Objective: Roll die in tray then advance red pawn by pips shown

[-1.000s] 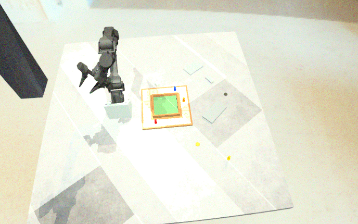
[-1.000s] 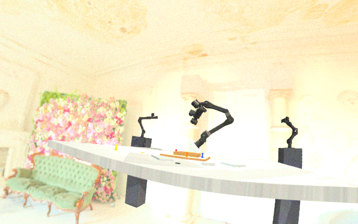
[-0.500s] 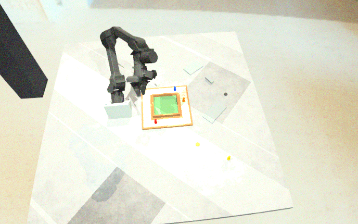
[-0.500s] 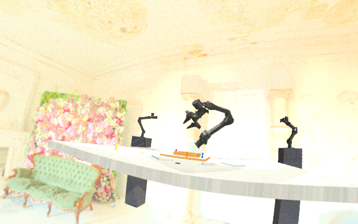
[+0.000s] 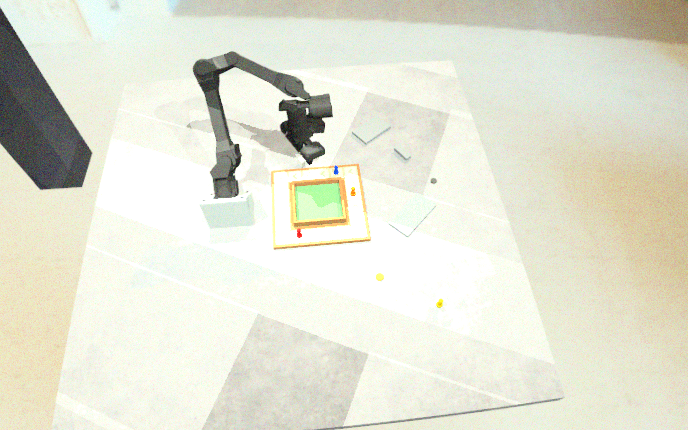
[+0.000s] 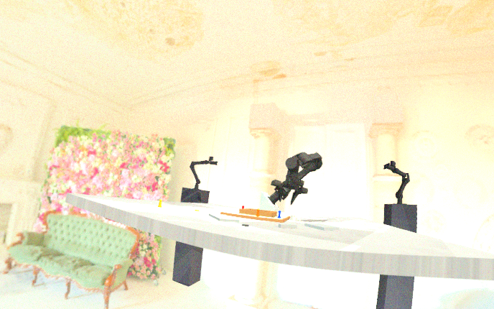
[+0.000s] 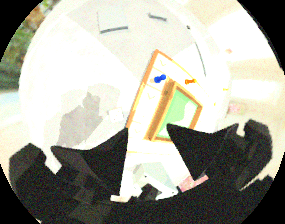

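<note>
The white die is 10 mm behind my gripper tip, 50 mm to the left of it and 70 mm below it. From my gripper tip the other things lie so: orange pawn: 140 mm ahead, 100 mm to the right, 50 mm below; then green tray: 30 mm ahead, 120 mm to the right, 70 mm below; then blue pawn: 90 mm ahead, 10 mm to the right, 50 mm below.
</note>
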